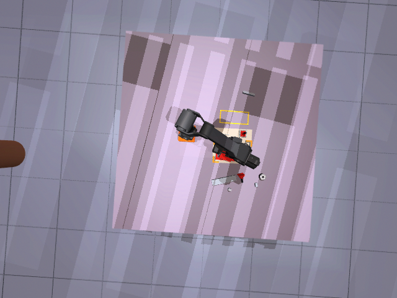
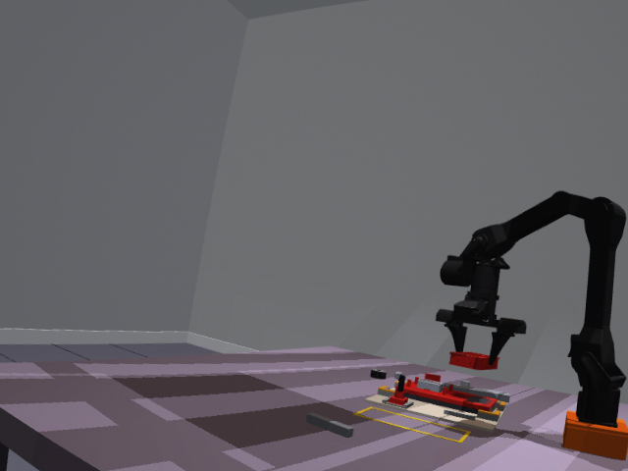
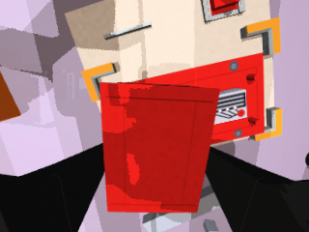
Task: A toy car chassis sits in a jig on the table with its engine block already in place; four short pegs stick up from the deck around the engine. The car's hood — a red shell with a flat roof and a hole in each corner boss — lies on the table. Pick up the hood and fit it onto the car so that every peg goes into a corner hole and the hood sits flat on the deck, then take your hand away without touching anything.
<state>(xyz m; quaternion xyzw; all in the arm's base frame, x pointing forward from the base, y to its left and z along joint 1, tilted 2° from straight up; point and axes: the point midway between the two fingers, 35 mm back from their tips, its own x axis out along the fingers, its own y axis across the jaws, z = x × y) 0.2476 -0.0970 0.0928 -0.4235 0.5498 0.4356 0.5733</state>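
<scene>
The grey engine block is 9 cm ahead of my gripper tip and 8 cm below it. Round my gripper tip: wheel 26 cm ahead, 14 cm to the right, 9 cm below; then car hood 1 cm above; then jig 9 cm below, 6 cm ahead, 3 cm to the left.
</scene>
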